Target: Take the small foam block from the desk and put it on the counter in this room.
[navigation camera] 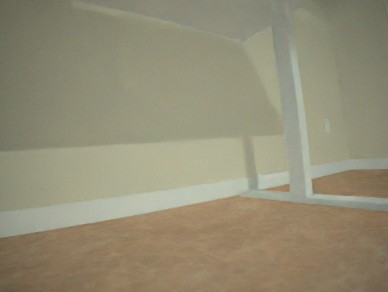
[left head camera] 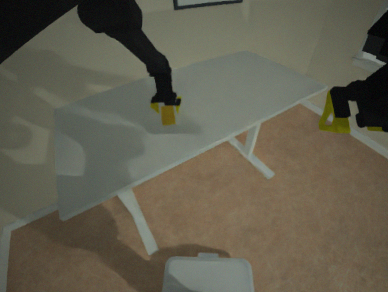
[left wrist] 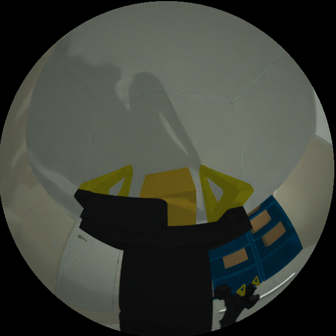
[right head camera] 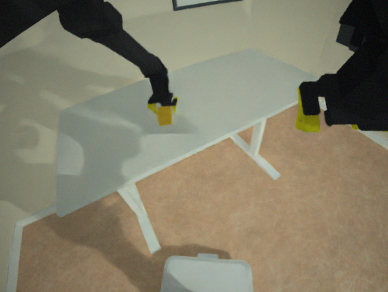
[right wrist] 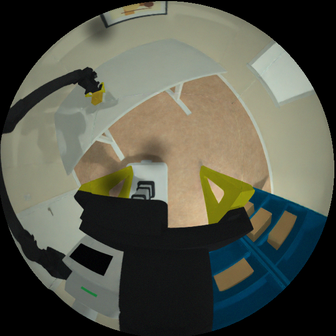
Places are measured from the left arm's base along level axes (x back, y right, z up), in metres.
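Where they show: right gripper, fingertip midpoint: (left head camera: pixel 344 126) (right head camera: pixel 325 125).
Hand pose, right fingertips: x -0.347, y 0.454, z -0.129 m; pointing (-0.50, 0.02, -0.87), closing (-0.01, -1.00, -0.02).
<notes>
After its pixels a point has its place.
The orange-yellow foam block (left head camera: pixel 168 116) @(z -0.415, x -0.743, y 0.032 m) (right head camera: pixel 165 116) @(z -0.415, x -0.745, y 0.036 m) (left wrist: pixel 170 187) (right wrist: pixel 97 98) is at the white desk (left head camera: pixel 245 85) @(z -0.460, x -1.109, y 0.440 m) (right head camera: pixel 240 82) @(z -0.460, x -1.133, y 0.411 m) (left wrist: pixel 170 40) (right wrist: pixel 155 60). My left gripper (left head camera: pixel 167 111) @(z -0.459, x -0.830, y 0.012 m) (right head camera: pixel 164 111) @(z -0.459, x -0.830, y 0.012 m) (left wrist: pixel 165 168) (right wrist: pixel 99 93) is open over the desk, with the block between its fingers; narrow gaps show beside the block in the left wrist view. Whether the block touches the desk is unclear. My right gripper (left head camera: pixel 357 131) (right head camera: pixel 331 130) @(z -0.129, x -0.347, y 0.454 m) (right wrist: pixel 166 169) is open and empty, right of the desk and away from the block. I cannot make out the counter for certain.
A blue rack (right wrist: pixel 280 250) with brown boxes stands at the lower right of the right wrist view. A white panel (right wrist: pixel 285 75) is at its upper right. White desk legs (left head camera: pixel 137 220) (navigation camera: pixel 295 110) @(z -1.018, x -1.332, y 0.646 m) stand on the brown floor. A pale, rounded object (left head camera: pixel 207 275) @(z -1.150, x -0.221, y 0.221 m) is at the bottom of the head views.
</notes>
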